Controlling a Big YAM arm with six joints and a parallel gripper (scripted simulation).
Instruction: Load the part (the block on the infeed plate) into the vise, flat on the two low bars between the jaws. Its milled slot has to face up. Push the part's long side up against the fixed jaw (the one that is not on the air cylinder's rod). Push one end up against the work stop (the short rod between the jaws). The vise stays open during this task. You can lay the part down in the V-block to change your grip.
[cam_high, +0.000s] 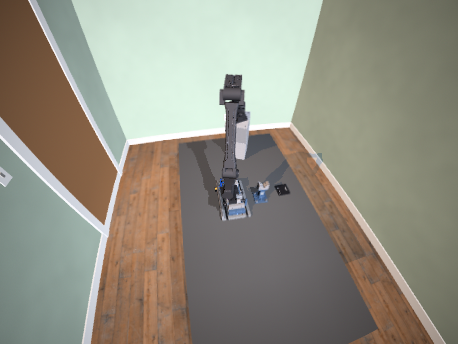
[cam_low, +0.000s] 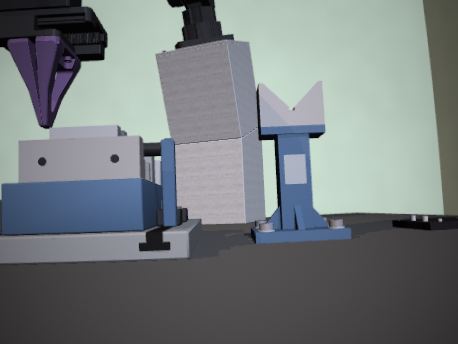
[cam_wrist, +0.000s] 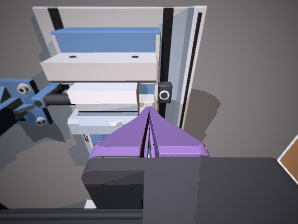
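My hand is 1 cm short of the part, 4 cm to the right of it and 2 cm above it. Round my hand: dark work stop rod 2 cm ahead, 9 cm to the left, 3 cm below; then moving jaw 3 cm behind, 5 cm to the left, 4 cm below; then fixed jaw 4 cm ahead, 4 cm to the left, 4 cm below.
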